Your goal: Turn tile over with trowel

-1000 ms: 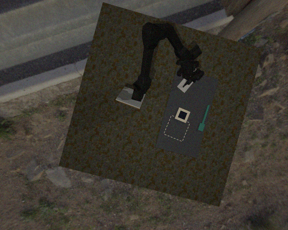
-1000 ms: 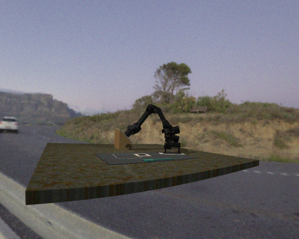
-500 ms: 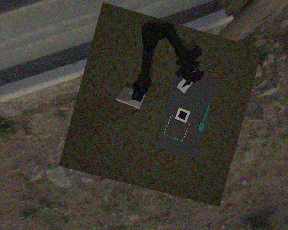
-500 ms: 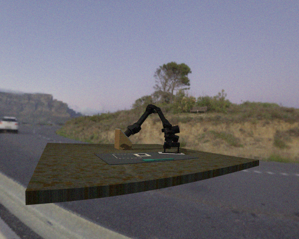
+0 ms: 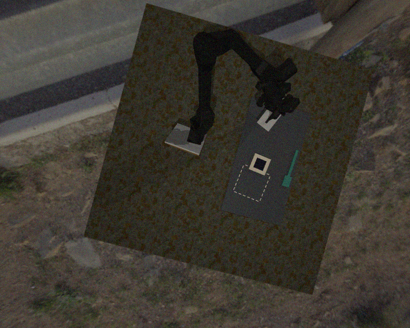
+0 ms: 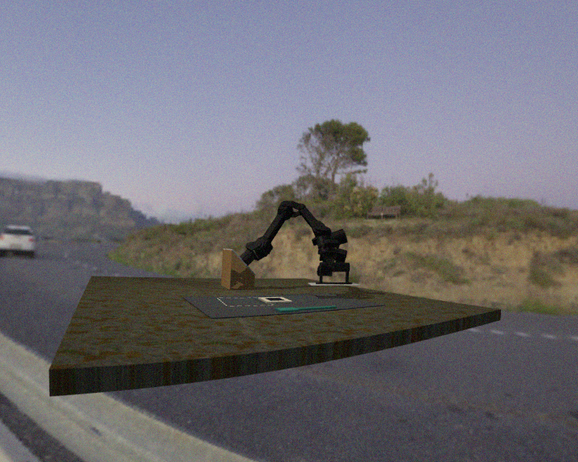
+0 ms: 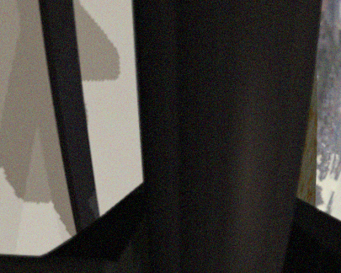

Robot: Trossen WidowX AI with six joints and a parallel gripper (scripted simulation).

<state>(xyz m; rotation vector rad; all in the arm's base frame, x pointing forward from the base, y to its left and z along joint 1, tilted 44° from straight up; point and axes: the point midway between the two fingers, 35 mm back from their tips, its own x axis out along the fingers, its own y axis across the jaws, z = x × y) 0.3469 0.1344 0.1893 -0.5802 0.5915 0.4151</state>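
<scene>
Right now my gripper tip is 3 cm short of the grey mat, 23 cm to the left of it and 12 cm above it. The rest, counted from my gripper tip: green trowel (16 cm ahead, 25 cm to the right, 10 cm below); then cream tile (1 cm behind, 25 cm to the right, 10 cm below).
</scene>
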